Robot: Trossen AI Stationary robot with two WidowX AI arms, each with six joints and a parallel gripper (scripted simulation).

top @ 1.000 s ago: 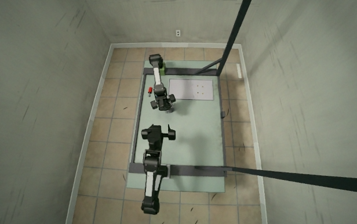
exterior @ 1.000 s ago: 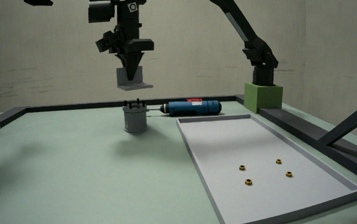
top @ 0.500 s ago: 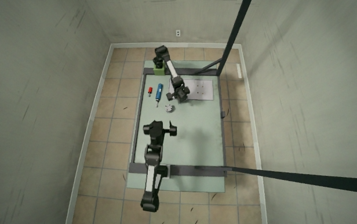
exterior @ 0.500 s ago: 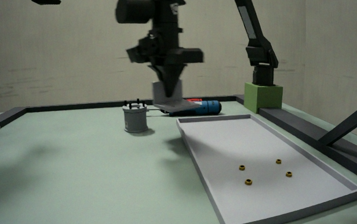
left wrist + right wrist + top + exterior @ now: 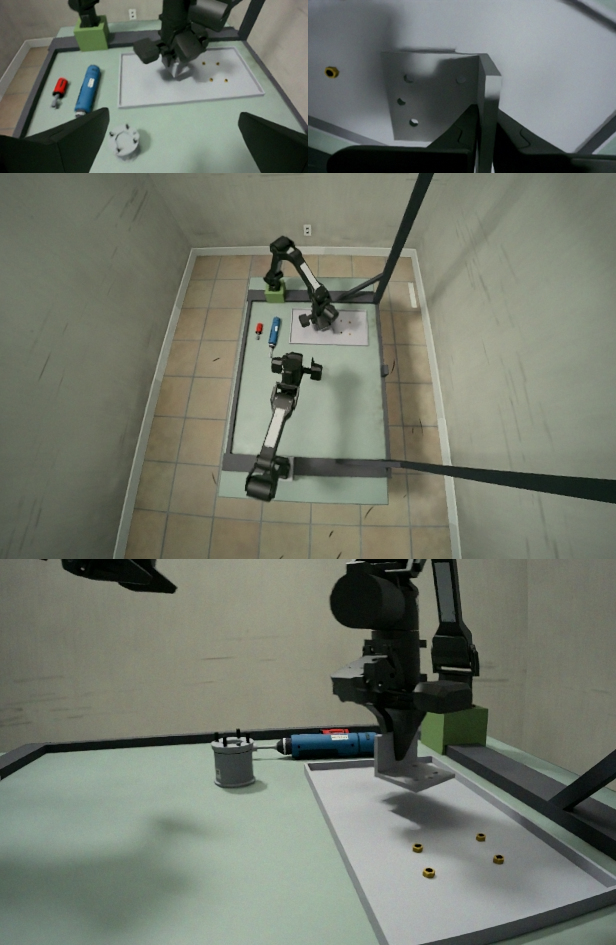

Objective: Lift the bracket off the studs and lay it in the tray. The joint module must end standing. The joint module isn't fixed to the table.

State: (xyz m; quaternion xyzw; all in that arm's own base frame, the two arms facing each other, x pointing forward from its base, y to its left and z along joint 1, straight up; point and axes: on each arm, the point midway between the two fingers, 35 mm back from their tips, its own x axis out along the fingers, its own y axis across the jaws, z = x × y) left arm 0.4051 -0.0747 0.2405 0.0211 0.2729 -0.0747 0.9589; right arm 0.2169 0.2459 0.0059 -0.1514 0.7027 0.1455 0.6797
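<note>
My right hand is 40 mm above the grey L-shaped bracket, 30 mm past it and 10 mm to the left of it. Also, from my right hand: grey joint module (190 mm to the left, 150 mm ahead, 60 mm below); then tray (90 mm below, 60 mm behind, 10 mm to the right); then red-handled tool (320 mm ahead, 80 mm below, 10 mm to the right).
</note>
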